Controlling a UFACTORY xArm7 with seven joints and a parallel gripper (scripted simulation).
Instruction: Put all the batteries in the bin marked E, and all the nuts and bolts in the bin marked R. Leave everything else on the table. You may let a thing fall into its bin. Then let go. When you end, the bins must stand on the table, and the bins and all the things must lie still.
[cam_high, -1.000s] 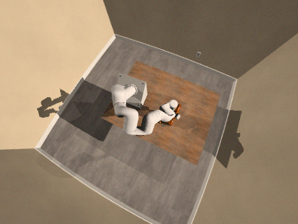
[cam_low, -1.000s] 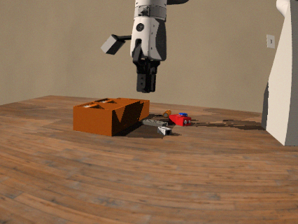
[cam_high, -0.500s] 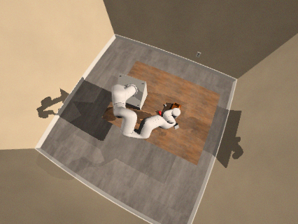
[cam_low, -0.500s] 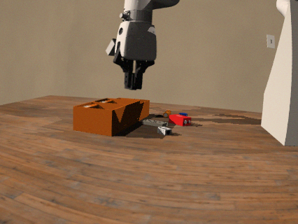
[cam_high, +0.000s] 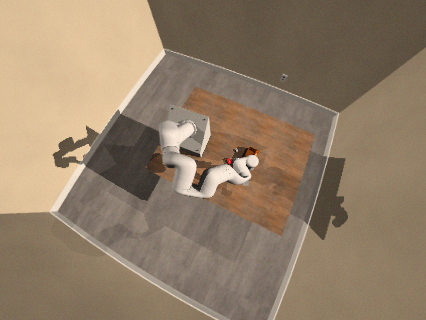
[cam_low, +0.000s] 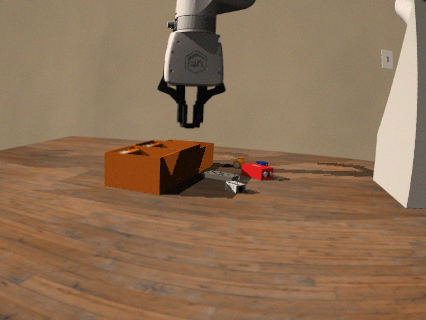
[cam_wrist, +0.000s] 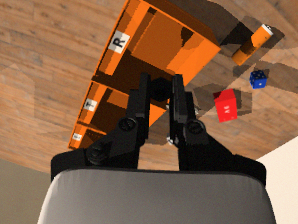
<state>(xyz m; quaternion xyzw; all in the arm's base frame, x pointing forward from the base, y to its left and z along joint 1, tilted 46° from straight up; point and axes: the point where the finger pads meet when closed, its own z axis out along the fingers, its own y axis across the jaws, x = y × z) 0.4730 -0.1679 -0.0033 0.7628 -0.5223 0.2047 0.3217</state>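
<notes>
The small black piece lies 2 cm below my hand. The rest, counted from my hand: blue piece: 13 cm behind, 1 cm to the right, 8 cm below; then orange cylindrical battery: 9 cm behind, 5 cm to the right, 8 cm below; then orange bin: 2 cm ahead, 8 cm to the left, 7 cm below.
</notes>
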